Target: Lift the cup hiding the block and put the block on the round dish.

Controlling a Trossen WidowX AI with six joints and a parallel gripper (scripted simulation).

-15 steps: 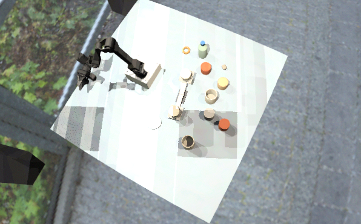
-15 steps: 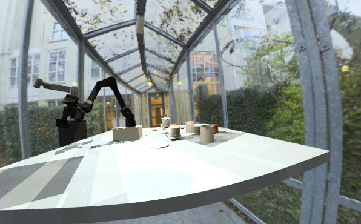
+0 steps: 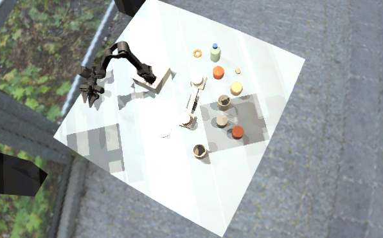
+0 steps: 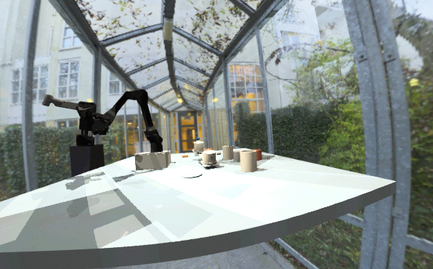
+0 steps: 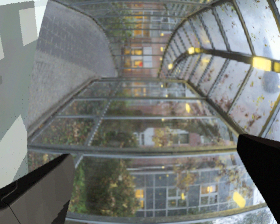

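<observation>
My gripper tip is now 50 cm short of the grey block, 25 cm to the right of it and 22 cm above it. Round my gripper tip: bottle (74 cm to the left, 45 cm ahead, 15 cm below); then round dish (40 cm ahead, 26 cm below, 13 cm to the left); then tan cylinder (68 cm ahead, 60 cm to the left, 22 cm below).
</observation>
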